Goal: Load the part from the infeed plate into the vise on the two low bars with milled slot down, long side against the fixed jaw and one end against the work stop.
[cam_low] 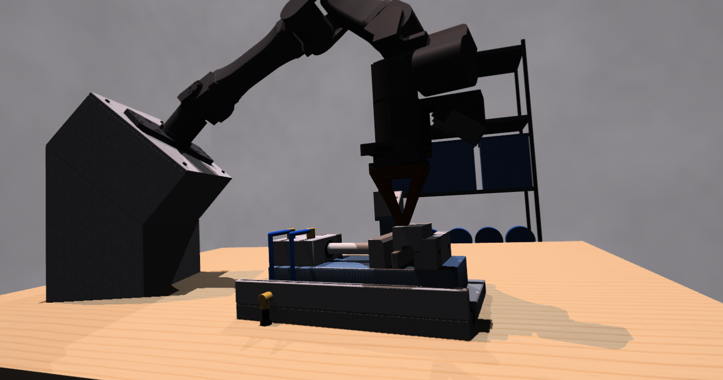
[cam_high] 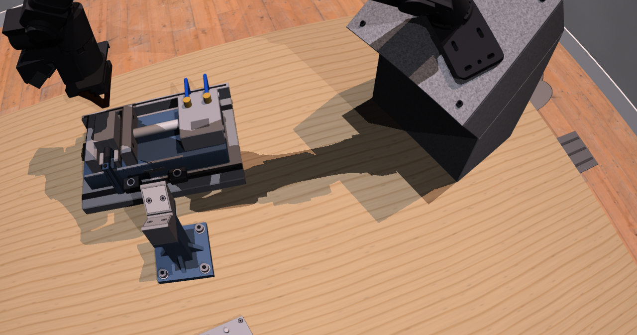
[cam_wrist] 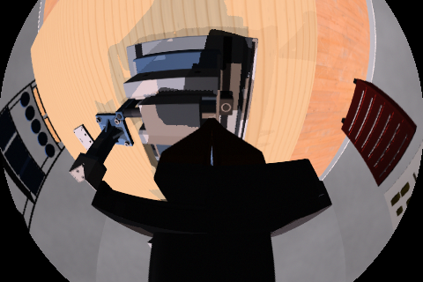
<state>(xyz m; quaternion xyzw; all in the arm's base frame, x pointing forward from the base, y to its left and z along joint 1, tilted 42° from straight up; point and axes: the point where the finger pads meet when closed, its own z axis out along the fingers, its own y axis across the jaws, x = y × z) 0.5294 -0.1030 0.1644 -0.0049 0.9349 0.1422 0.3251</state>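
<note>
Now: hand 40 mm to the right of the grey part and 30 mm above it. Round my hand: moving jaw: 40 mm to the left, 40 mm below, 40 mm behind; then work stop rod: 90 mm to the left, 30 mm below, 10 mm behind; then fixed jaw: 50 mm to the left, 40 mm below, 20 mm ahead.
</note>
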